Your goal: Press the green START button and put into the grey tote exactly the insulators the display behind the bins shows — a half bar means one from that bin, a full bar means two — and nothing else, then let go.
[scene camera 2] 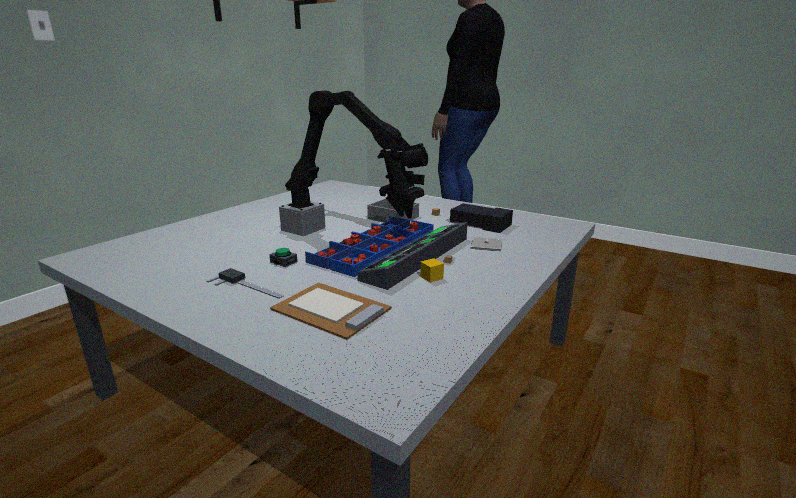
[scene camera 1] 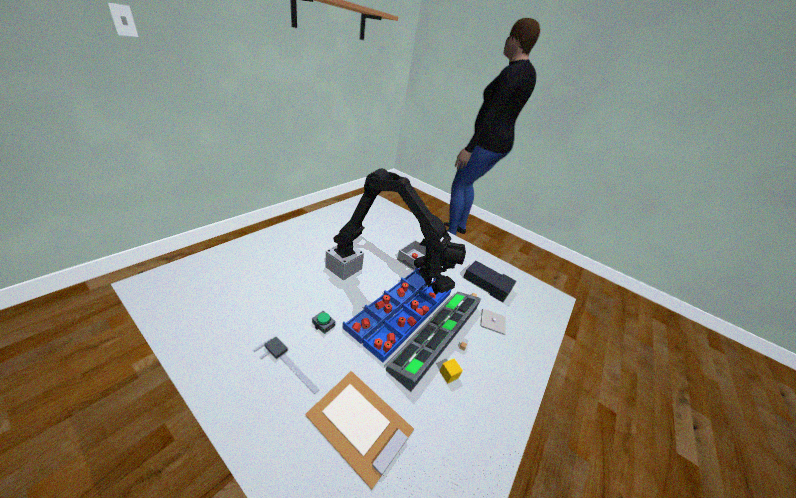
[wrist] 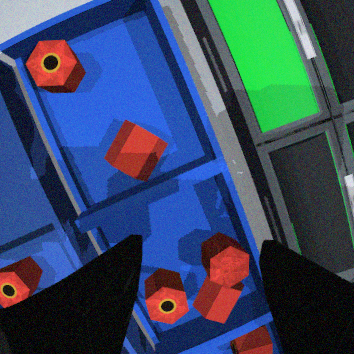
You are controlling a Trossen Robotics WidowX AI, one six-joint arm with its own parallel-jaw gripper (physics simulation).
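The green START button [scene camera 1: 323, 318] [scene camera 2: 282, 251] sits left of the blue bins [scene camera 2: 329, 263] [wrist: 125, 50]. The grey tote [scene camera 2: 381, 212] stands beyond the bins and holds a red insulator [scene camera 1: 414, 255]; the arm partly hides the tote. The dark display [scene camera 2: 374, 278] shows green bars [scene camera 1: 413, 365] [wrist: 270, 65] behind the bins. My gripper [wrist: 201, 248] is partly open and empty, above the far part of the bins. In the wrist view, three insulators, one of them [wrist: 167, 305], lie in the bin below the fingers. Two others, one of them [wrist: 136, 150], lie in the end bin.
A yellow cube [scene camera 1: 451, 370] [scene camera 2: 432, 270] and small wooden blocks stand behind the display. A black box [scene camera 1: 490, 280] [scene camera 2: 481, 217] and a flat pale plate [scene camera 1: 493, 321] lie to the right. A clipboard [scene camera 1: 355, 416] and a caliper [scene camera 1: 276, 347] lie nearer the front. A person stands beyond the table.
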